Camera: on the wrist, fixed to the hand. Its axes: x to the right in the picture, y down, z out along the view.
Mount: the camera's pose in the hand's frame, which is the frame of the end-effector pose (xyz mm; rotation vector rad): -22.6 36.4 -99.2 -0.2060 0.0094 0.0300
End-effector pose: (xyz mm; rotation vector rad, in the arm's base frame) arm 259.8 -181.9 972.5 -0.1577 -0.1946 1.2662
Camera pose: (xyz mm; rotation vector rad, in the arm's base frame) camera 242.5 -193.9 866.5 -0.3445 -0.3157 1.2738
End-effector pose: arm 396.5 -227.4 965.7 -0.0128 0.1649 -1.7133
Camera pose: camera 425.4 -200.1 865.2 -0.1540 0.3463 -1.6604
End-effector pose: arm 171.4 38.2 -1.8 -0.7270 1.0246 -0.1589
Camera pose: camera 70.4 28.6 -38.9 -0.8977 1.0703 -0.0307
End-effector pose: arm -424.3 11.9 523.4 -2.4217 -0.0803 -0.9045
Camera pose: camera -491.5 -67.0 554.0 -2.5999 0.0554 -0.9516
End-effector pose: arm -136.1 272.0 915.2 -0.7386 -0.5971 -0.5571
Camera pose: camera -98.7 225.8 825.0 -0.9373 -0.5238 -0.5997
